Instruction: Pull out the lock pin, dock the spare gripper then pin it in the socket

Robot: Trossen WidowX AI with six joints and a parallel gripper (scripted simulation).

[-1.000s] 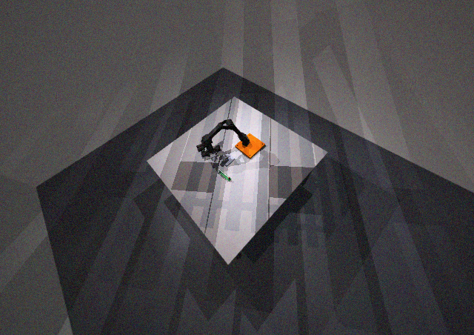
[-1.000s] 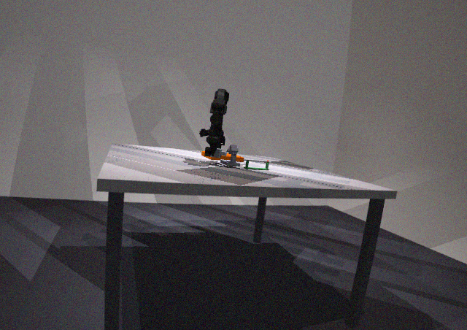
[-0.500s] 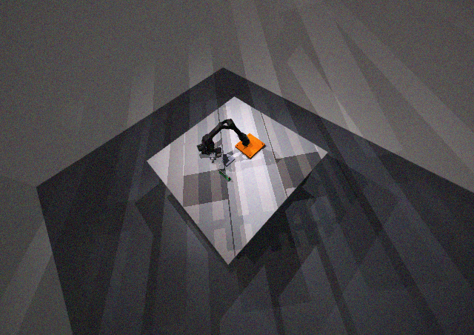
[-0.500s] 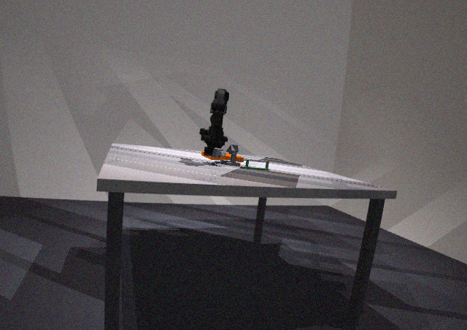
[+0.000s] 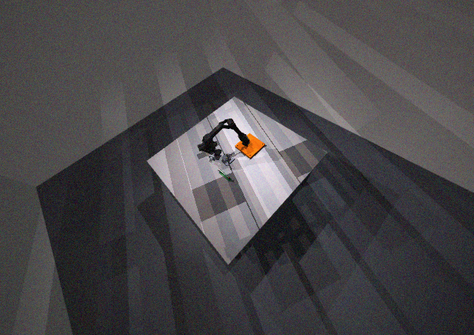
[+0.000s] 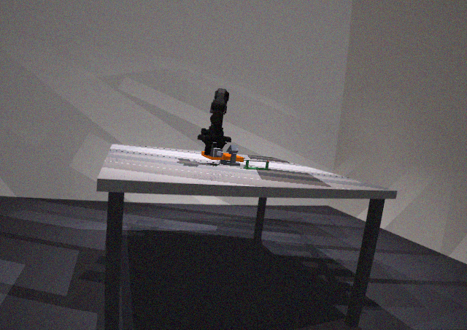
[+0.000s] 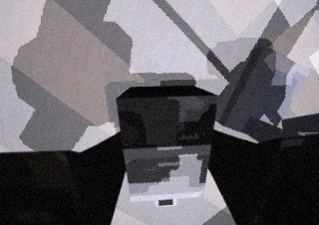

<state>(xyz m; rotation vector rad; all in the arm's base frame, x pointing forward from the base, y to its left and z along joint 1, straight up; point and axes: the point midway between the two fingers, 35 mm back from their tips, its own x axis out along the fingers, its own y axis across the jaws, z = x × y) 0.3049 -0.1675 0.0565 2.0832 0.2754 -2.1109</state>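
Now: the grey mount socket 140 mm to the left of my gripper tip and 40 mm behind it. Round my gripper tip: spare gripper 20 mm above, 10 mm ahead; green cradle 220 mm to the left, 100 mm ahead, 30 mm below.
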